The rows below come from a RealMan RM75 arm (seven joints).
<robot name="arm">
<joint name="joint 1" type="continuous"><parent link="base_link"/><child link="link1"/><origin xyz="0 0 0.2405"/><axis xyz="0 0 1"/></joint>
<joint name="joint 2" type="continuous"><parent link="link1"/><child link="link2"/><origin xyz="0 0 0"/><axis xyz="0 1 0"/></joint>
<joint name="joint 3" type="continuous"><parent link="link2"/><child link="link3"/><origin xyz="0 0 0.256"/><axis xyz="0 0 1"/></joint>
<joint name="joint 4" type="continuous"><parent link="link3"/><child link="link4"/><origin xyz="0 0 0"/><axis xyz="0 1 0"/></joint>
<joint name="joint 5" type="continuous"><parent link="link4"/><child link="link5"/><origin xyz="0 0 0.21"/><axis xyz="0 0 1"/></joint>
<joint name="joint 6" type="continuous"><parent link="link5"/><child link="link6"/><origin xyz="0 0 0"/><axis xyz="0 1 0"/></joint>
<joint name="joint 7" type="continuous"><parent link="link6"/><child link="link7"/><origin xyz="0 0 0.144"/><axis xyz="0 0 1"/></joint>
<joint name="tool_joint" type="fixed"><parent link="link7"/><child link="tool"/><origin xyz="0 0 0"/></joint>
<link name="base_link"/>
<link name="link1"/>
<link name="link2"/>
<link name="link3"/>
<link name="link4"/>
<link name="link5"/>
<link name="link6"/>
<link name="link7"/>
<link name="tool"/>
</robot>
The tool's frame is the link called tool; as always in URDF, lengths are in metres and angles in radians. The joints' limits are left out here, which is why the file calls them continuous.
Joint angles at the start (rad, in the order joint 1, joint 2, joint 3, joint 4, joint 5, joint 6, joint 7):
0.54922 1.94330 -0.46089 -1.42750 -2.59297 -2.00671 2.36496
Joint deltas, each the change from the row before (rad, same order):
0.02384 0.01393 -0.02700 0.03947 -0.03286 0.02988 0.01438
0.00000 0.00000 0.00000 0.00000 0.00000 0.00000 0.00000
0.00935 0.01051 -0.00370 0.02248 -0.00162 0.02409 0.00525
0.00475 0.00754 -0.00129 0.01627 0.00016 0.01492 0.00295
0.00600 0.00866 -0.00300 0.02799 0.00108 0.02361 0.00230
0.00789 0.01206 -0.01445 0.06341 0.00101 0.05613 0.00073
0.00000 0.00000 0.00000 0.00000 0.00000 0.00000 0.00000
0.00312 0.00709 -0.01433 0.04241 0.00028 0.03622 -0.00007
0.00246 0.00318 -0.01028 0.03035 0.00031 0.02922 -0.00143
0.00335 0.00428 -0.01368 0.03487 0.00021 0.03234 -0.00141
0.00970 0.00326 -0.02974 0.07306 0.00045 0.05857 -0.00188
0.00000 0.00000 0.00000 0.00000 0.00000 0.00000 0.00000
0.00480 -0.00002 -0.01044 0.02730 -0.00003 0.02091 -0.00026
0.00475 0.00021 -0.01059 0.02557 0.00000 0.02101 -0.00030
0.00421 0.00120 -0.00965 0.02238 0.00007 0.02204 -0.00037
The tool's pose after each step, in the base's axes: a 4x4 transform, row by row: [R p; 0 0 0 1], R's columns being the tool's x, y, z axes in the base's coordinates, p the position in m. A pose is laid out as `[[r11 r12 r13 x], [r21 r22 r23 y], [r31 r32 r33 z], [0 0 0 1]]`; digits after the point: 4 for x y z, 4 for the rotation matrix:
[[0.4246 -0.8679 0.2579 0.2714], [-0.8795 -0.3278 0.3450 0.3160], [-0.2149 -0.3733 -0.9025 0.1686], [0 0 0 1]]
[[0.4246 -0.8679 0.2579 0.2714], [-0.8795 -0.3278 0.3450 0.3160], [-0.2149 -0.3733 -0.9025 0.1686], [0 0 0 1]]
[[0.4199 -0.8734 0.2467 0.2708], [-0.8803 -0.3258 0.3449 0.3208], [-0.2209 -0.3619 -0.9057 0.1617], [0 0 0 1]]
[[0.4148 -0.8785 0.2371 0.2708], [-0.8817 -0.3237 0.3432 0.3234], [-0.2248 -0.3515 -0.9088 0.1566], [0 0 0 1]]
[[0.4076 -0.8853 0.2239 0.2715], [-0.8840 -0.3210 0.3399 0.3270], [-0.2290 -0.3365 -0.9134 0.1493], [0 0 0 1]]
[[0.3941 -0.8954 0.2074 0.2749], [-0.8894 -0.3147 0.3315 0.3341], [-0.2315 -0.3151 -0.9204 0.1345], [0 0 0 1]]
[[0.3941 -0.8954 0.2074 0.2749], [-0.8894 -0.3147 0.3315 0.3341], [-0.2315 -0.3151 -0.9204 0.1345], [0 0 0 1]]
[[0.3853 -0.9008 0.2003 0.2775], [-0.8944 -0.3111 0.3214 0.3377], [-0.2272 -0.3029 -0.9255 0.1241], [0 0 0 1]]
[[0.3811 -0.9031 0.1980 0.2795], [-0.8965 -0.3086 0.3178 0.3407], [-0.2259 -0.2987 -0.9272 0.1174], [0 0 0 1]]
[[0.3769 -0.9053 0.1957 0.2814], [-0.8994 -0.3072 0.3111 0.3438], [-0.2216 -0.2933 -0.9300 0.1091], [0 0 0 1]]
[[0.3694 -0.9089 0.1936 0.2847], [-0.9062 -0.3063 0.2914 0.3493], [-0.2056 -0.2831 -0.9368 0.0931], [0 0 0 1]]
[[0.3694 -0.9089 0.1936 0.2847], [-0.9062 -0.3063 0.2914 0.3493], [-0.2056 -0.2831 -0.9368 0.0931], [0 0 0 1]]
[[0.3668 -0.9099 0.1936 0.2856], [-0.9087 -0.3059 0.2842 0.3514], [-0.1994 -0.2802 -0.9390 0.0876], [0 0 0 1]]
[[0.3652 -0.9104 0.1945 0.2865], [-0.9106 -0.3058 0.2781 0.3534], [-0.1937 -0.2787 -0.9407 0.0823], [0 0 0 1]]
[[0.3644 -0.9103 0.1962 0.2872], [-0.9116 -0.3056 0.2751 0.3554], [-0.1904 -0.2791 -0.9412 0.0773], [0 0 0 1]]

